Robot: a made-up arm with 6 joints. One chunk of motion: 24 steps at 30 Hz.
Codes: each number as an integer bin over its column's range. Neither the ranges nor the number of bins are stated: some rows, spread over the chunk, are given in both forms.
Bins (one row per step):
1: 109 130 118 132 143 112
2: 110 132 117 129 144 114
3: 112 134 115 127 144 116
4: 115 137 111 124 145 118
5: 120 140 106 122 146 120
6: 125 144 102 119 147 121
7: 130 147 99 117 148 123
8: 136 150 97 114 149 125
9: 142 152 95 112 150 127
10: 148 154 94 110 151 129
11: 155 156 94 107 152 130
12: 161 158 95 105 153 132
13: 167 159 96 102 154 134
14: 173 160 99 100 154 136
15: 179 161 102 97 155 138
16: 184 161 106 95 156 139
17: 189 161 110 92 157 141
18: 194 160 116 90 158 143
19: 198 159 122 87 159 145
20: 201 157 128 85 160 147
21: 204 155 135 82 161 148
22: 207 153 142 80 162 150
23: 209 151 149 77 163 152
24: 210 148 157 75 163 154
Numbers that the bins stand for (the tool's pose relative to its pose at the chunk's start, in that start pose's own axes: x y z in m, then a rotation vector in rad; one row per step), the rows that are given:
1: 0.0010 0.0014 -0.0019 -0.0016 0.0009 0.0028
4: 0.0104 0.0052 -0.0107 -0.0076 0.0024 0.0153
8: 0.0433 0.0124 -0.0283 -0.0151 0.0052 0.0298
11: 0.0731 0.0156 -0.0320 -0.0203 0.0073 0.0402
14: 0.1014 0.0178 -0.0258 -0.0255 0.0087 0.0527
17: 0.1265 0.0184 -0.0120 -0.0315 0.0108 0.0631
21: 0.1500 0.0151 0.0194 -0.0389 0.0136 0.0776
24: 0.1594 0.0113 0.0470 -0.0441 0.0151 0.0901
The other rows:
2: 0.0025 0.0025 -0.0032 -0.0039 0.0016 0.0069
3: 0.0057 0.0036 -0.0057 -0.0054 0.0016 0.0111
5: 0.0182 0.0069 -0.0170 -0.0091 0.0031 0.0194
6: 0.0261 0.0091 -0.0220 -0.0113 0.0038 0.0215
7: 0.0339 0.0107 -0.0258 -0.0128 0.0045 0.0256
9: 0.0527 0.0135 -0.0308 -0.0165 0.0059 0.0340
10: 0.0622 0.0145 -0.0320 -0.0180 0.0066 0.0381
12: 0.0825 0.0167 -0.0308 -0.0218 0.0080 0.0444
13: 0.0920 0.0173 -0.0295 -0.0240 0.0087 0.0485
15: 0.1108 0.0184 -0.0220 -0.0277 0.0094 0.0568
16: 0.1186 0.0184 -0.0170 -0.0292 0.0101 0.0589
18: 0.1343 0.0178 -0.0044 -0.0329 0.0115 0.0672
19: 0.1406 0.0173 0.0031 -0.0352 0.0122 0.0714
20: 0.1453 0.0162 0.0106 -0.0367 0.0129 0.0755
22: 0.1547 0.0140 0.0282 -0.0404 0.0144 0.0818
23: 0.1578 0.0129 0.0370 -0.0426 0.0151 0.0859

